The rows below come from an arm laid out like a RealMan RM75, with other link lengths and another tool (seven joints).
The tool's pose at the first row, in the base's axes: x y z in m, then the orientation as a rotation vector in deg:
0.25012 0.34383 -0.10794 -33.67 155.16 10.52
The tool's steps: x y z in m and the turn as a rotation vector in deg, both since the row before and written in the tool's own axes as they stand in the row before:
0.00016 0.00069 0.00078 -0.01 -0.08 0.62
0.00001 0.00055 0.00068 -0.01 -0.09 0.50
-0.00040 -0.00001 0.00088 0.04 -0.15 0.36
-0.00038 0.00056 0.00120 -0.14 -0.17 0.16
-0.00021 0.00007 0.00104 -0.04 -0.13 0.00
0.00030 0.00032 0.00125 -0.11 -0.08 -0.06
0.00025 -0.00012 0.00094 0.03 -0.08 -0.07
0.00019 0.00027 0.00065 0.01 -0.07 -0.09
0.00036 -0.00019 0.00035 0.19 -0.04 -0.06
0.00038 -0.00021 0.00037 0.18 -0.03 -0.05
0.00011 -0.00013 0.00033 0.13 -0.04 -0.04
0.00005 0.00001 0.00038 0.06 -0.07 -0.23
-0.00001 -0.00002 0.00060 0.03 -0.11 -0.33
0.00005 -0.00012 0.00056 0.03 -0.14 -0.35
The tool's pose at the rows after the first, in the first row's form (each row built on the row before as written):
0.24994 0.34455 -0.10869 -32.82 155.29 10.71
0.24992 0.34518 -0.10929 -32.13 155.37 10.87
0.25055 0.34549 -0.10995 -31.60 155.34 10.94
0.25104 0.34638 -0.11088 -31.38 155.23 11.21
0.25153 0.34673 -0.11176 -31.36 155.11 11.29
0.25156 0.34718 -0.11301 -31.45 155.02 11.44
0.25170 0.34718 -0.11398 -31.52 154.92 11.40
0.25164 0.34750 -0.11463 -31.62 154.82 11.38
0.25153 0.34727 -0.11510 -31.64 154.75 11.11
0.25141 0.34702 -0.11560 -31.65 154.70 10.86
0.25148 0.34693 -0.11595 -31.66 154.64 10.68
0.25156 0.34700 -0.11632 -31.93 154.49 10.55
0.25178 0.34711 -0.11687 -32.34 154.27 10.45
0.25198 0.34710 -0.11741 -32.77 154.02 10.35

